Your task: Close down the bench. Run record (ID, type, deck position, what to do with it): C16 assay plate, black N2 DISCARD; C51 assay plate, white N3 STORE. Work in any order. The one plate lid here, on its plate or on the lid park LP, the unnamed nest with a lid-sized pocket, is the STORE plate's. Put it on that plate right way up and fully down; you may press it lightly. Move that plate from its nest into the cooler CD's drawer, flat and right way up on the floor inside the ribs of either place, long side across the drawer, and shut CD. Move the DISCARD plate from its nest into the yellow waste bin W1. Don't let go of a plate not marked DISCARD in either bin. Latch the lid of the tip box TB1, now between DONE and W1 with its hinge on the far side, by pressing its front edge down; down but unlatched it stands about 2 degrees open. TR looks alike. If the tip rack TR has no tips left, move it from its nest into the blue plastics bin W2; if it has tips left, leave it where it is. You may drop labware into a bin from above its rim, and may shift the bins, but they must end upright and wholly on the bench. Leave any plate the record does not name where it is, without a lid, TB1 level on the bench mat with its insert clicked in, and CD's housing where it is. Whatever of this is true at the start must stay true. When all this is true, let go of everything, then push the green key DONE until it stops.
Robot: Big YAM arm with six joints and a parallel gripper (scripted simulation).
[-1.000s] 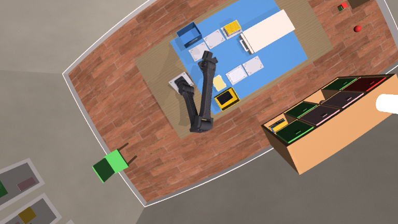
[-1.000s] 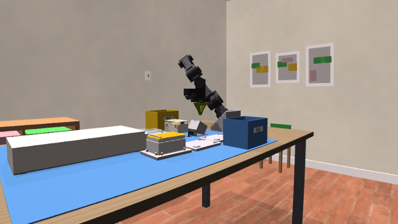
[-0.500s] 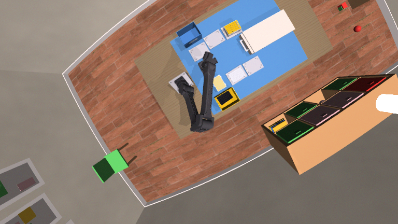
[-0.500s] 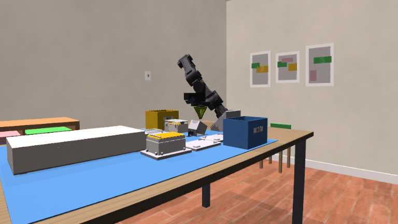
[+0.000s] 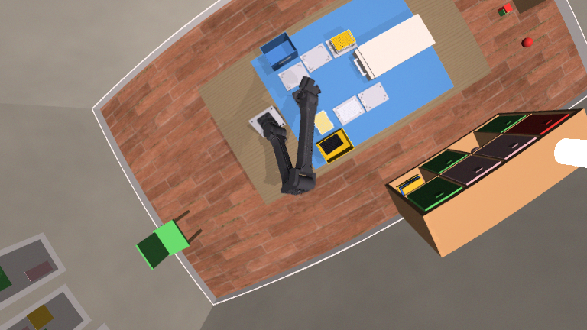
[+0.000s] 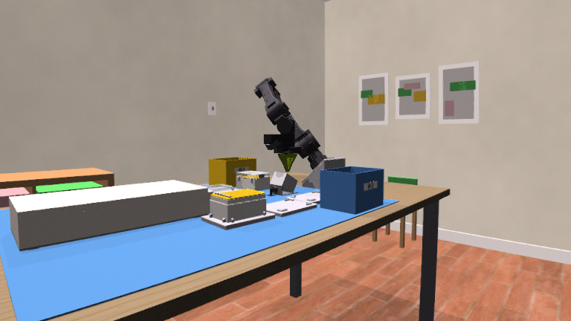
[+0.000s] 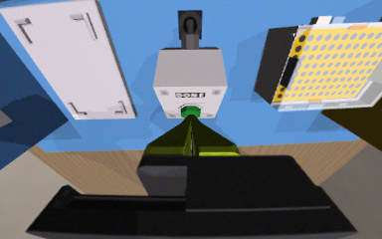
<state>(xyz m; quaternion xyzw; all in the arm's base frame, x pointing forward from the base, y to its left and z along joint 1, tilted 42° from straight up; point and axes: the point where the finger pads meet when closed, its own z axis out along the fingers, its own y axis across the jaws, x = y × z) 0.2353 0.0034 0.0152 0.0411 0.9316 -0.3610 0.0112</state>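
Right now the green DONE key is 2 cm below my hand. Also, from my hand: lid park: 4 cm ahead, 16 cm to the left, 9 cm below; DONE key box: 2 cm ahead, 4 cm below; tip box TB1: 3 cm ahead, 17 cm to the right, 5 cm below.
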